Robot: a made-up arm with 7 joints.
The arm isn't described. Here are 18 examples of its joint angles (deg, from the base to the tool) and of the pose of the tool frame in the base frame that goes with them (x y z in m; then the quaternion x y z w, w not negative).
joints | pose
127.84 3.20 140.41 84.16 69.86 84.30 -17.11 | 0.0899 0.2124 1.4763 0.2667 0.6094 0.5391 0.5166
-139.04 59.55 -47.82 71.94 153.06 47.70 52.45 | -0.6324 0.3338 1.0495 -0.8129 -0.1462 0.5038 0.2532
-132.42 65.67 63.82 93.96 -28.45 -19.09 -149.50 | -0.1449 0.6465 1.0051 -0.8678 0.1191 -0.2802 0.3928
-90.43 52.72 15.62 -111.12 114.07 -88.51 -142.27 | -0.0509 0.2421 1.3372 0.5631 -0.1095 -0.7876 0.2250
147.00 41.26 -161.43 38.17 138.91 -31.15 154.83 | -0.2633 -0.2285 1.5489 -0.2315 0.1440 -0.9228 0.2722
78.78 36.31 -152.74 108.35 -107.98 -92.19 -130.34 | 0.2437 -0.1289 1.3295 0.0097 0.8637 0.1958 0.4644
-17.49 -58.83 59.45 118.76 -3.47 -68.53 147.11 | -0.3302 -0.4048 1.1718 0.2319 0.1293 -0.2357 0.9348
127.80 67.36 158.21 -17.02 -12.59 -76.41 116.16 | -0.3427 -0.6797 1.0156 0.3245 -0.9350 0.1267 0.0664
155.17 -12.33 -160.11 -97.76 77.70 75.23 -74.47 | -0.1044 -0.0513 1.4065 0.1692 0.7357 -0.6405 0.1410
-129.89 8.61 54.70 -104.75 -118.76 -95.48 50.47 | 0.0051 -0.2141 1.4384 -0.1504 0.4866 -0.0096 0.8605
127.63 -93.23 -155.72 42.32 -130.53 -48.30 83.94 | 0.5799 0.4881 0.5942 0.6911 0.2529 0.4015 0.5452
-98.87 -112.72 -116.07 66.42 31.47 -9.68 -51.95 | -0.1384 -0.6946 0.4734 0.8015 -0.0830 -0.3266 0.4940
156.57 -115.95 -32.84 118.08 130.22 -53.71 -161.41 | 0.4729 0.0809 0.7993 0.4173 -0.0807 -0.1549 0.8918
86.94 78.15 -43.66 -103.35 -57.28 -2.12 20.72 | -0.2645 -0.4954 1.1191 -0.5622 -0.2871 0.5117 0.5829
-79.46 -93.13 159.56 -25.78 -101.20 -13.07 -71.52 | -0.2174 -0.8664 0.9068 0.4038 0.6028 -0.6316 0.2732
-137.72 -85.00 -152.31 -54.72 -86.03 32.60 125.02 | 0.6472 -0.4484 1.1563 -0.1048 0.4776 0.4570 0.7430
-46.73 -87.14 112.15 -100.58 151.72 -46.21 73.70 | -0.5366 -0.2526 0.9883 -0.4823 -0.2573 0.8266 0.1337
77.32 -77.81 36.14 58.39 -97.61 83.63 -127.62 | -0.2686 0.6596 1.1249 -0.4967 0.3238 -0.6906 0.4141
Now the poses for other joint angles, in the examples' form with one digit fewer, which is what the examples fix.
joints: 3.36 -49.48 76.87 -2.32 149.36 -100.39 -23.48
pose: -0.631 -0.003 1.399 0.118 0.530 -0.204 0.815
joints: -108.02 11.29 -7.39 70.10 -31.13 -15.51 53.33
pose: -0.013 0.410 1.465 -0.074 -0.362 -0.887 0.275
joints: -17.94 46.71 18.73 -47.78 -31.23 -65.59 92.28
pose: 0.329 0.024 1.508 -0.262 -0.600 0.440 0.614
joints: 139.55 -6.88 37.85 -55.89 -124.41 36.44 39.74
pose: 0.342 0.084 1.561 0.186 0.532 0.228 0.794
